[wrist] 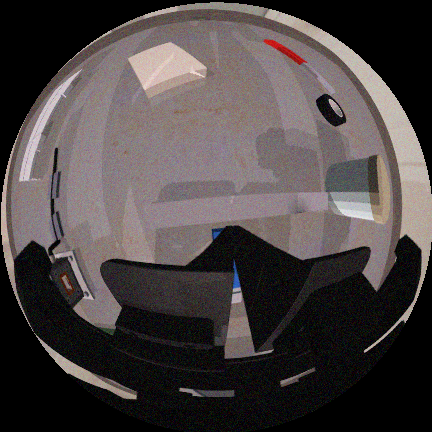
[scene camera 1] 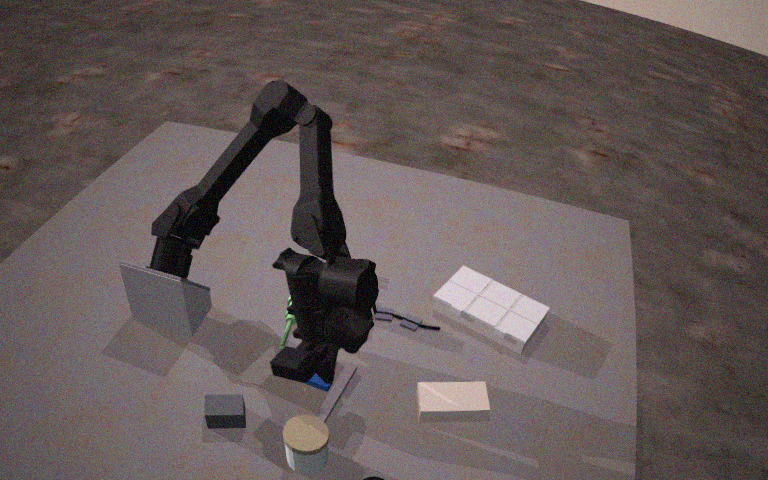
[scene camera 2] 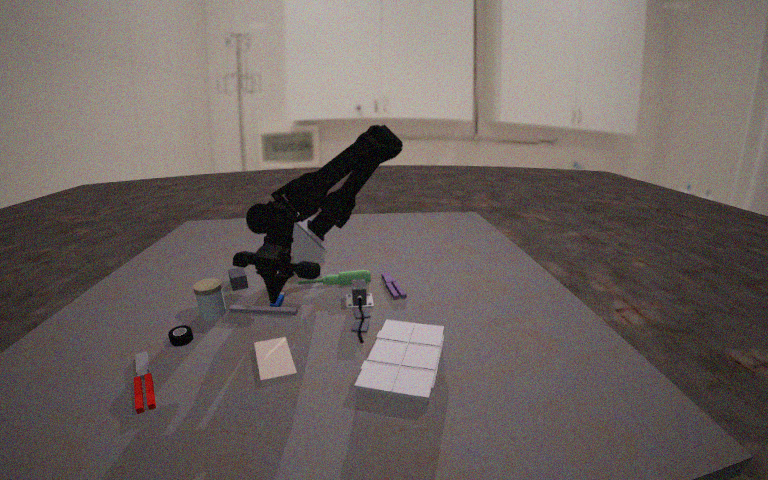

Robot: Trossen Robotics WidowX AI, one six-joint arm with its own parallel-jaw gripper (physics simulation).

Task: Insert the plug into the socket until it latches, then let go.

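Frame: origin at the arm's base, x ahead, y left, z up, level; centimetres.
Seen in the pictures: gripper, fingertip midpoint: (wrist: 231, 231) (scene camera 1: 329, 382) (scene camera 2: 273, 303); arm's base, link origin: (scene camera 1: 166, 274) (scene camera 2: 315, 230).
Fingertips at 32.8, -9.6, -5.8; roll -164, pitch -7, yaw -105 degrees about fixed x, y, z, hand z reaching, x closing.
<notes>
Pixels of each thing's top centre, then the offset from my fingertips to it, as dx, dy, dz. "pt": a spot on its surface instead.
- blue plug, top centre: (wrist: 230, 273) (scene camera 1: 311, 376) (scene camera 2: 277, 297) -3.1, +0.7, -0.3
- socket, top centre: (wrist: 50, 286) (scene camera 2: 358, 284) -0.6, +19.3, +2.9
- grey bar, top centre: (wrist: 257, 205) (scene camera 1: 332, 397) (scene camera 2: 262, 308) +1.1, -2.4, -0.5
- lidded jar, top centre: (wrist: 384, 188) (scene camera 1: 305, 432) (scene camera 2: 207, 284) +0.3, -14.2, +5.5
- dark box, top centre: (scene camera 1: 223, 404) (scene camera 2: 236, 272) -13.6, -10.9, +2.0
- black cable, surface spot: (scene camera 1: 424, 326) pt +12.4, +17.7, -1.0
- green screwdriver, top centre: (scene camera 2: 332, 273) -10.0, +13.7, +1.8
- tan block, top centre: (wrist: 159, 58) (scene camera 1: 454, 396) (scene camera 2: 273, 356) +19.5, +2.2, +0.0
- white tiled block, top centre: (scene camera 2: 404, 352) (scene camera 1: 493, 301) +23.7, +24.1, +2.0
The blue plug (scene camera 1: 320, 382) (scene camera 2: 278, 300) (wrist: 216, 233) lies flat on the table, beside a grey bar, with its pale metal end toward the arm's base. My gripper (scene camera 1: 330, 380) (scene camera 2: 274, 302) (wrist: 231, 231) is shut with nothing between its fingers. Its tips meet right over the plug and cover most of it in the wrist view; whether they touch it I cannot tell. The socket (scene camera 2: 359, 291) (wrist: 66, 283), a dark block with an orange-rimmed opening on a white base, stands apart from the plug, at the left of the wrist view. It is hidden behind the arm in scene camera 1.
The grey bar (scene camera 1: 341, 390) (scene camera 2: 263, 310) lies close to the plug. A lidded jar (scene camera 1: 305, 438) (scene camera 2: 209, 302) and dark box (scene camera 1: 224, 411) stand near. A black cable (scene camera 1: 424, 326) trails from the socket. A green screwdriver (scene camera 2: 353, 277), tan block (scene camera 1: 453, 396) and white tiled block (scene camera 1: 491, 305) lie around.
</notes>
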